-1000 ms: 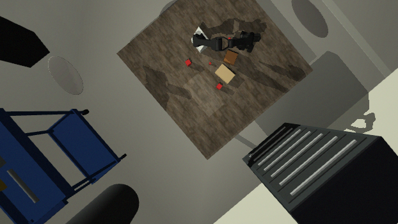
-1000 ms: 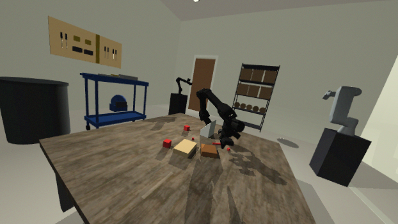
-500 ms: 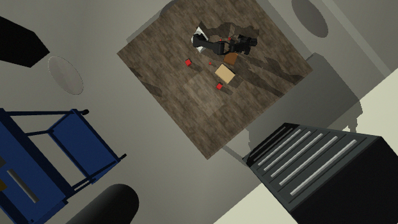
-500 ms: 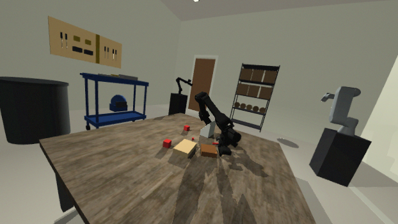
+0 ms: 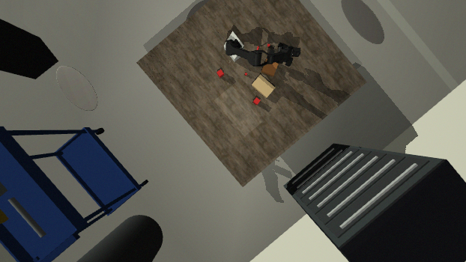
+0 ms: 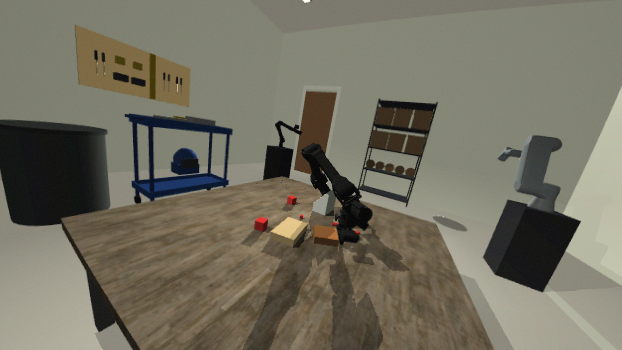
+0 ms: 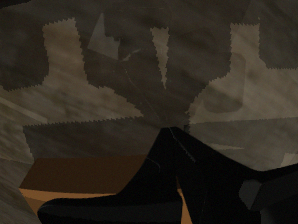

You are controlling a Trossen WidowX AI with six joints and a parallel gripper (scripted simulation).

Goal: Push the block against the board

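Now: the orange square block 8 cm to the right of my gripper tip and 1 cm above it. Also, from my gripper tip: tan board (9 cm ahead, 21 cm to the right, 1 cm above).
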